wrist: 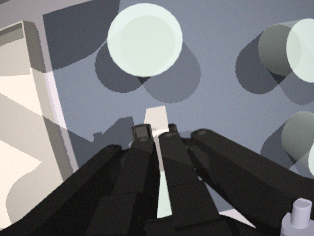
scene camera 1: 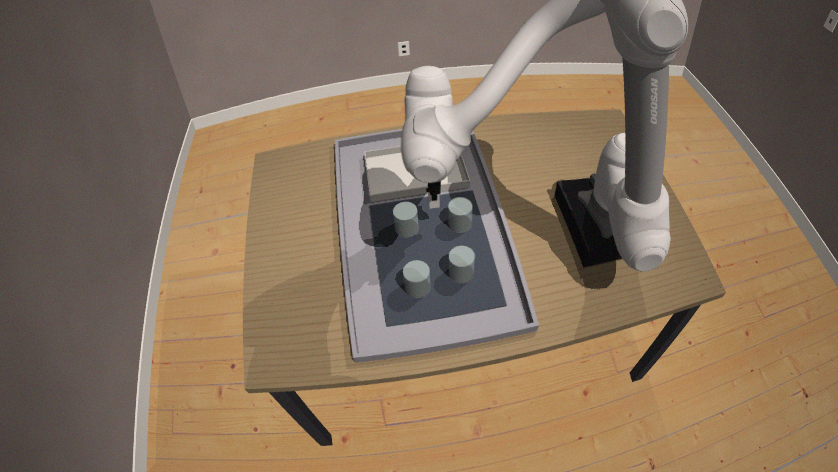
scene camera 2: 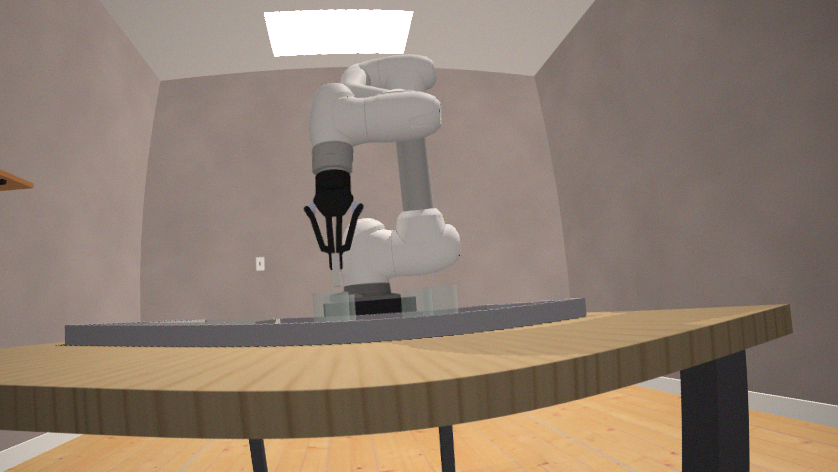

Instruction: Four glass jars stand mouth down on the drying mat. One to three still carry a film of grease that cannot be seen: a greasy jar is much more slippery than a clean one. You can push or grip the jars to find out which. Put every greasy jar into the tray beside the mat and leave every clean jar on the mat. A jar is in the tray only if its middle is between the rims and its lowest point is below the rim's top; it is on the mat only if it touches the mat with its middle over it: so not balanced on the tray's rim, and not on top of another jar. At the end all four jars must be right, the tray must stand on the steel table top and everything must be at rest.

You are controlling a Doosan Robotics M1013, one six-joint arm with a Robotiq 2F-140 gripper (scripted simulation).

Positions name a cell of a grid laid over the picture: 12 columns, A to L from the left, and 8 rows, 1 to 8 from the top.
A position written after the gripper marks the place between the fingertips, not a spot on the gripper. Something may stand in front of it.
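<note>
White tray (scene camera 1: F3). Jar (scene camera 1: G4). Another jar (scene camera 1: G5). A further jar (scene camera 1: F4). Also a jar (scene camera 2: G6). Dark drying mat (wrist: I3). The gripper (scene camera 2: E5), (wrist: G5).
</note>
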